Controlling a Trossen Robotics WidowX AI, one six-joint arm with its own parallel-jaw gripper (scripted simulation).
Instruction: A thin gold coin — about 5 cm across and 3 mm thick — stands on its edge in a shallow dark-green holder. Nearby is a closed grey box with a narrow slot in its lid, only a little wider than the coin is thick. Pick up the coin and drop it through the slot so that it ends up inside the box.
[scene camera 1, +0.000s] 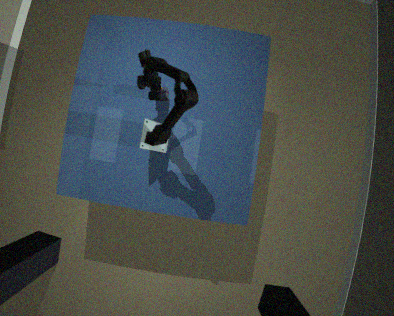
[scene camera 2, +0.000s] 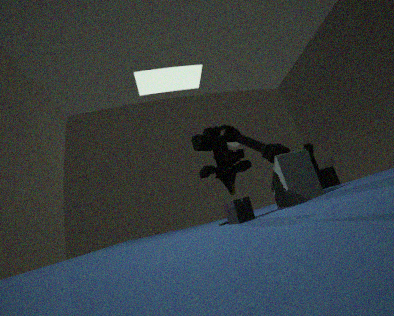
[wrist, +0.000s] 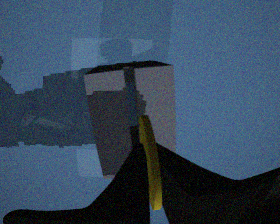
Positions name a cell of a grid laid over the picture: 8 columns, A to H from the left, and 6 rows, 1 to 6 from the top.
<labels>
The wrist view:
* gripper: E5
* gold coin: E4, held by the gripper
</labels>
